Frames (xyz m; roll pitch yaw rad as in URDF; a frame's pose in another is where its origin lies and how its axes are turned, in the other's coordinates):
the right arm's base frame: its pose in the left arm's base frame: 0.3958 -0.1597 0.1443 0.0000 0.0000 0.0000
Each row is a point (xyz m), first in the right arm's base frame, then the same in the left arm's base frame.
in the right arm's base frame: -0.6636 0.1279 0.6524
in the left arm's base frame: -0.2678 -0.0318 0.7967
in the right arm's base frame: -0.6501 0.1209 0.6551
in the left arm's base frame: -0.2543 -0.0388 0.7994
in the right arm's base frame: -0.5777 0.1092 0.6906
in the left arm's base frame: -0.1819 -0.0505 0.8349
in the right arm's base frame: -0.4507 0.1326 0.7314
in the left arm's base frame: -0.0549 -0.0271 0.8757
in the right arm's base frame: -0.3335 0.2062 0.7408
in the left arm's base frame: 0.0623 0.0465 0.8851
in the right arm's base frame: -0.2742 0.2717 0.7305
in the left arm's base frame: 0.1216 0.1120 0.8748
